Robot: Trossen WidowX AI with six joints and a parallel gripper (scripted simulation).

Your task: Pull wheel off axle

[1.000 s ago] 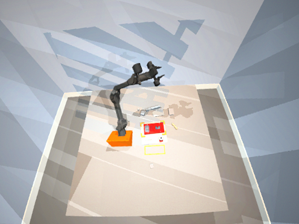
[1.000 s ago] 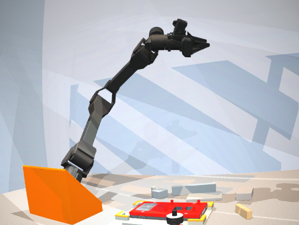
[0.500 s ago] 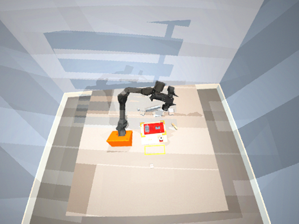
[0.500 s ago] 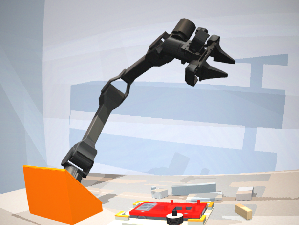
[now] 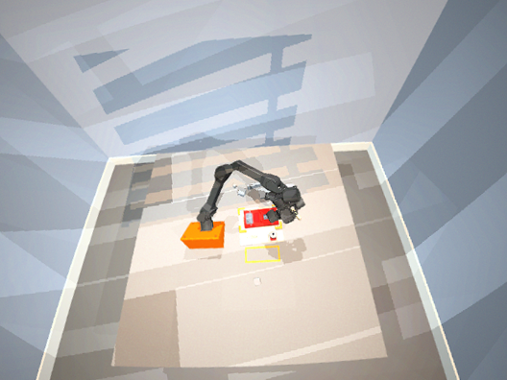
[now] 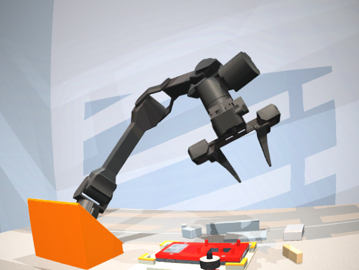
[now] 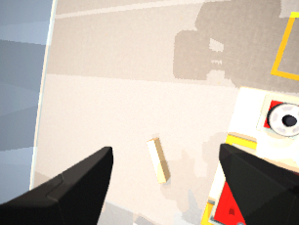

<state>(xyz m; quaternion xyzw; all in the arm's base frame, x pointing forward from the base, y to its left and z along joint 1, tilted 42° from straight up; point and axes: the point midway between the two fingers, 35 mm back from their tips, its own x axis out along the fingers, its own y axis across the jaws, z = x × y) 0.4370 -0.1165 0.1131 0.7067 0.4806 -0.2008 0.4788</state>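
The black wheel lies 17 cm below my gripper tip, 9 cm behind it and 3 cm to the right of it. Also, from my gripper tip: black axle 17 cm below, 9 cm behind, 2 cm to the right; wooden block 20 cm below, 10 cm to the left, 6 cm ahead.
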